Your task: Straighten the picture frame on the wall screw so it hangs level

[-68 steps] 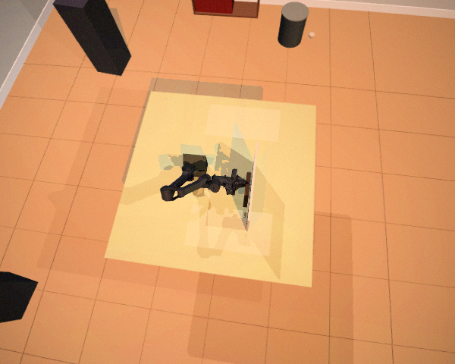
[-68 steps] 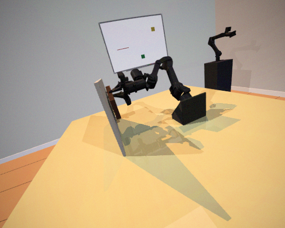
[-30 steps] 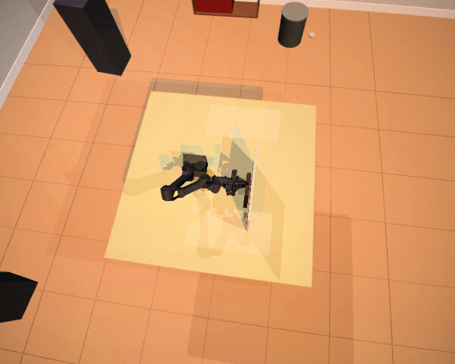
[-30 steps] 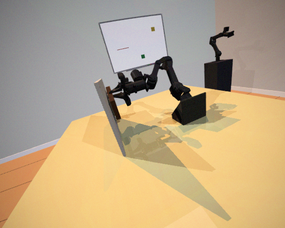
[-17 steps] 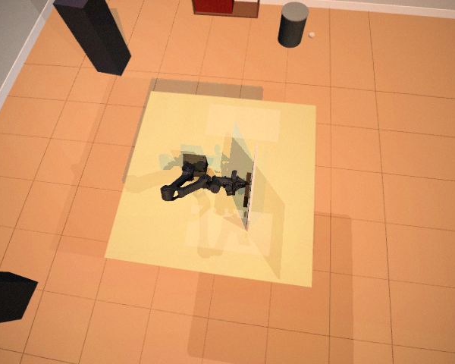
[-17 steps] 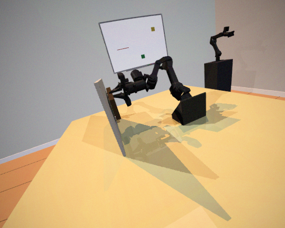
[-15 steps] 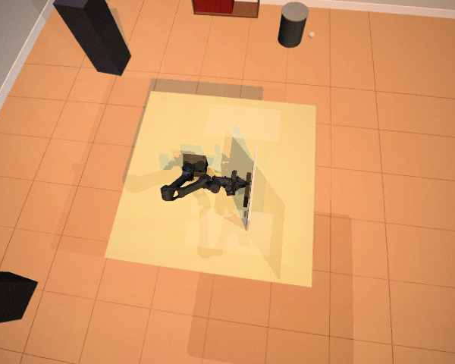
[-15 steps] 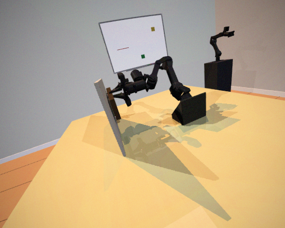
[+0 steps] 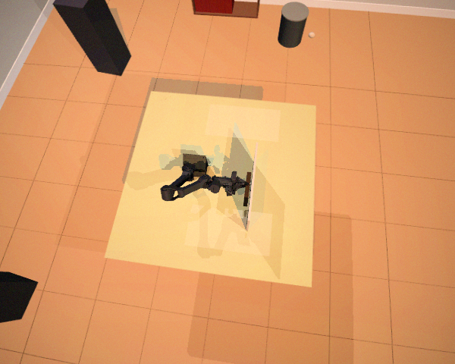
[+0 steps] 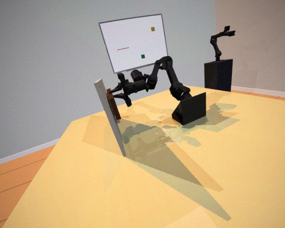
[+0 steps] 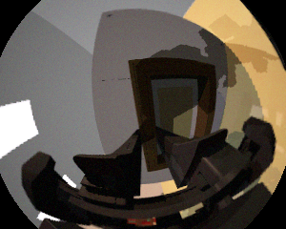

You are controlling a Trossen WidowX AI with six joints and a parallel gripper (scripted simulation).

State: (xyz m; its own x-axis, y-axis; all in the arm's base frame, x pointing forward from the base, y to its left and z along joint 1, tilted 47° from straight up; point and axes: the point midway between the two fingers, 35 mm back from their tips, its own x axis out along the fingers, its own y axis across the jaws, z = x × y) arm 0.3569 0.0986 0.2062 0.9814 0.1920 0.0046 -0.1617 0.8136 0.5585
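The brown picture frame is 10 mm ahead of my gripper tip, 10 mm to the right of it and 50 mm below it. From my gripper tip the other things lie so: upright wall panel (20 mm ahead, 10 mm to the left, 70 mm below).
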